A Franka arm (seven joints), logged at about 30 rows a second.
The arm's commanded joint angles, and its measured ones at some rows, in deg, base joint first. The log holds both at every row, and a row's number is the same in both.
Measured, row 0:
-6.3 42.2 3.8 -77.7 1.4 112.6 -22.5
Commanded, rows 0 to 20:
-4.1 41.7 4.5 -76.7 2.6 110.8 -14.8
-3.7 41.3 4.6 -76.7 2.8 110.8 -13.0
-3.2 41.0 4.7 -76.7 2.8 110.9 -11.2
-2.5 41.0 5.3 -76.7 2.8 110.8 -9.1
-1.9 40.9 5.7 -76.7 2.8 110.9 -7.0
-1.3 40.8 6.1 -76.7 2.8 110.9 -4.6
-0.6 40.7 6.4 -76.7 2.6 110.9 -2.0
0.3 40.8 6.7 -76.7 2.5 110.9 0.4
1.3 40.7 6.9 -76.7 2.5 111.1 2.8
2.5 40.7 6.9 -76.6 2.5 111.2 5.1
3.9 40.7 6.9 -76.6 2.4 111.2 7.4
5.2 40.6 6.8 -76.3 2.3 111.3 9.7
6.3 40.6 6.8 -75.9 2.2 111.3 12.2
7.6 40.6 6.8 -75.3 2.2 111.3 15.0
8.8 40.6 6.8 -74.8 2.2 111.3 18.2
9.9 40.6 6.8 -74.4 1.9 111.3 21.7
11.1 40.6 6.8 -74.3 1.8 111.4 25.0
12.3 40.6 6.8 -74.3 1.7 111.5 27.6
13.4 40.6 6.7 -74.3 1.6 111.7 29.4
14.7 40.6 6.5 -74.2 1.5 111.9 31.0
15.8 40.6 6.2 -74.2 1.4 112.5 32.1
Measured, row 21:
11.4 41.7 7.1 -74.3 1.9 112.0 23.2
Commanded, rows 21 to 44:
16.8 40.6 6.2 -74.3 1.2 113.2 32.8
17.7 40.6 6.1 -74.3 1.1 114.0 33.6
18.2 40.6 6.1 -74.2 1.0 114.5 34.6
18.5 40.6 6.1 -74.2 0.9 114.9 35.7
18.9 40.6 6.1 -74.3 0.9 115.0 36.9
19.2 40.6 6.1 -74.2 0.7 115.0 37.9
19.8 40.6 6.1 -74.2 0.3 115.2 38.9
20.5 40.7 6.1 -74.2 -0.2 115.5 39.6
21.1 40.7 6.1 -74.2 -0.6 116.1 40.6
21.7 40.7 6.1 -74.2 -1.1 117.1 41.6
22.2 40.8 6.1 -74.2 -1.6 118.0 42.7
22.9 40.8 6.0 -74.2 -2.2 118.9 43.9
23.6 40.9 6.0 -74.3 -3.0 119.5 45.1
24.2 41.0 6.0 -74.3 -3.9 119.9 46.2
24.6 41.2 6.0 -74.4 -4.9 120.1 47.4
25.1 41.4 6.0 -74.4 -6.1 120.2 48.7
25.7 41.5 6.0 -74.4 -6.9 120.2 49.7
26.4 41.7 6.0 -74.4 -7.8 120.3 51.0
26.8 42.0 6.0 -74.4 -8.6 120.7 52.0
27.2 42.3 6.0 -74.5 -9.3 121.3 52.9
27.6 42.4 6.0 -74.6 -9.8 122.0 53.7
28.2 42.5 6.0 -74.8 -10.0 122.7 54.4
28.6 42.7 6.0 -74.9 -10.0 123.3 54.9
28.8 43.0 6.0 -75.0 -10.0 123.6 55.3
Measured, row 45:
26.9 42.1 6.5 -74.5 -7.9 121.1 51.4
